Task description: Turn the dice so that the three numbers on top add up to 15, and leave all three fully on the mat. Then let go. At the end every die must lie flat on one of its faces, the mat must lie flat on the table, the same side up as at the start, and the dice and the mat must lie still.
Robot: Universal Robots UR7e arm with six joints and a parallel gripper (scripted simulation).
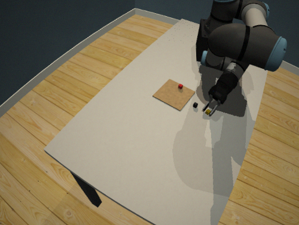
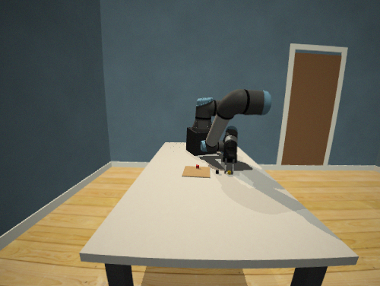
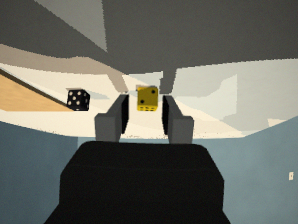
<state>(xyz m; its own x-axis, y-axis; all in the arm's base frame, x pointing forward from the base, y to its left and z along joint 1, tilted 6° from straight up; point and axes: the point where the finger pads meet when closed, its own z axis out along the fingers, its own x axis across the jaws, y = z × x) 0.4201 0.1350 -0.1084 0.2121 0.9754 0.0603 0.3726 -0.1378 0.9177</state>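
The yellow die is 10 mm below my hand and 10 mm ahead of it. Also, from my hand: black die (60 mm to the right, 10 mm below); then red die (170 mm to the right, 60 mm behind, 10 mm below); then brown mat (170 mm to the right, 20 mm below, 10 mm behind).
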